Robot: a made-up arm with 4 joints. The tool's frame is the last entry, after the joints.
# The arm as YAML. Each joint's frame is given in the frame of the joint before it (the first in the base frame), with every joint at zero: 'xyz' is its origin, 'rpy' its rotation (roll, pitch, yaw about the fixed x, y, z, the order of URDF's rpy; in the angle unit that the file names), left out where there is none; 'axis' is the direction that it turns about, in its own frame. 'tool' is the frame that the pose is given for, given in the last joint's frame.
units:
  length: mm
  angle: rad
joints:
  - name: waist
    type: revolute
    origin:
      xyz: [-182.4, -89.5, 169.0]
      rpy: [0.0, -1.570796, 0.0]
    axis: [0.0, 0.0, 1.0]
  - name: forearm
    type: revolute
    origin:
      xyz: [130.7, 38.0, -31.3]
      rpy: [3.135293, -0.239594, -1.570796]
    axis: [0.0, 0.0, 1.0]
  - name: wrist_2
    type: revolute
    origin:
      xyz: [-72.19, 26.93, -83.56]
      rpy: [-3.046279, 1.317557, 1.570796]
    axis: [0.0, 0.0, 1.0]
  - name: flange
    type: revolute
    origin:
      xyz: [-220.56, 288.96, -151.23]
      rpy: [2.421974, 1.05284, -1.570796]
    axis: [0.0, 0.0, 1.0]
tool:
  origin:
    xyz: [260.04, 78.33, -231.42]
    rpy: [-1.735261, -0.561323, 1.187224]
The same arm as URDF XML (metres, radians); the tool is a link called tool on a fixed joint. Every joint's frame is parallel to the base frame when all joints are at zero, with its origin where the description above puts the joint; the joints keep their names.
<robot name="arm">
<joint name="tool_fixed" type="fixed"><parent link="link4"/><child link="tool"/><origin xyz="0.0203 0.3167 -0.1631" rpy="-0.003 0.0035 -0.0006"/></joint>
<joint name="flange" type="continuous"><parent link="link3"/><child link="link4"/><origin xyz="0.1653 -0.3513 -0.0654"/><axis xyz="0.53133 -0.835848 -0.138008"/></joint>
<joint name="wrist_2" type="continuous"><parent link="link2"/><child link="link3"/><origin xyz="-0.0642 0.09 -0.0264"/><axis xyz="-0.213792 0.150194 0.965264"/></joint>
<joint name="forearm" type="continuous"><parent link="link1"/><child link="link2"/><origin xyz="0.0313 0.038 0.1307"/><axis xyz="0.971415 -0.237304 -0.0063"/></joint>
<joint name="waist" type="continuous"><parent link="base_link"/><child link="link1"/><origin xyz="-0.1824 -0.0895 0.169"/><axis xyz="-1 0 0"/></joint>
<link name="base_link"/>
<link name="link1"/>
<link name="link2"/>
<link name="link3"/>
<link name="link4"/>
<link name="tool"/>
</robot>

